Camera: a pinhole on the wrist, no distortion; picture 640 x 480 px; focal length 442.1 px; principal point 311.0 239.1 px. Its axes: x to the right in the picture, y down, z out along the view. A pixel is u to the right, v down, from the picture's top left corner.
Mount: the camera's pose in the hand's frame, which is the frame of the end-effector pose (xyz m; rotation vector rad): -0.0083 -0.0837 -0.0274 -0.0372 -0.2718 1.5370
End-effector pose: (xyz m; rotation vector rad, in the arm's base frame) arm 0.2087 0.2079 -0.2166 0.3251 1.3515 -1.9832
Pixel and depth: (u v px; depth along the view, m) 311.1 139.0 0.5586
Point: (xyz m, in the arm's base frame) 0.1850 -0.2381 0.1292
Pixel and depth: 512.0 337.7 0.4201
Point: 0.4395 -0.0751 0.0162
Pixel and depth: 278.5 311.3 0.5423
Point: 0.3045 -0.0908 0.2393
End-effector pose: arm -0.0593 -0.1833 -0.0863 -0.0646 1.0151 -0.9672
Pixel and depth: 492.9 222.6 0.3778
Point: 0.2086 -0.2621 0.1587
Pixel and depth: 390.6 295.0 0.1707
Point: -0.0178 -0.2367 0.0704
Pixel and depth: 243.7 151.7 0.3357
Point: 0.0421 -0.4004 0.1766
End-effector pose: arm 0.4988 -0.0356 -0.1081 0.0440 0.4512 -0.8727
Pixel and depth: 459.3 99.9 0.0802
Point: 0.4687 -0.0945 -0.0447
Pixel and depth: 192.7 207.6 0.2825
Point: 0.4109 -0.1849 0.1551
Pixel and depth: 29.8 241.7 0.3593
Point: 0.2859 -0.2718 0.2364
